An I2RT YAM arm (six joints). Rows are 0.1 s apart.
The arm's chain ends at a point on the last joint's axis. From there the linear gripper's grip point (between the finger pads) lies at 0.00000 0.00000 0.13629 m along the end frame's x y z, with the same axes.
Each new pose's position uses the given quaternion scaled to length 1; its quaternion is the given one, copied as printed.
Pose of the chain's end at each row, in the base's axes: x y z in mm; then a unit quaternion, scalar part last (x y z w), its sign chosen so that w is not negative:
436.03 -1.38 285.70 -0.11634 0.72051 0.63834 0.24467
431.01 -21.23 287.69 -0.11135 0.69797 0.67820 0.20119
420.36 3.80 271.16 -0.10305 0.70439 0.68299 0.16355
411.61 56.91 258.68 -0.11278 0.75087 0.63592 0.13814
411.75 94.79 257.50 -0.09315 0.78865 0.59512 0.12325
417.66 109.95 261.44 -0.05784 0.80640 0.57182 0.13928
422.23 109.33 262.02 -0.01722 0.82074 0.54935 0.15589
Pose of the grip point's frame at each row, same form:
463.84 131.75 276.80 -0.11634 0.72051 0.63834 0.24467
448.70 113.91 287.81 -0.11135 0.69797 0.67820 0.20119
432.58 139.53 269.31 -0.10305 0.70439 0.68299 0.16355
420.33 191.31 237.82 -0.11278 0.75087 0.63592 0.13814
423.13 225.85 221.89 -0.09315 0.78865 0.59512 0.12325
439.26 237.84 219.57 -0.05784 0.80640 0.57182 0.13928
454.53 232.96 214.62 -0.01722 0.82074 0.54935 0.15589

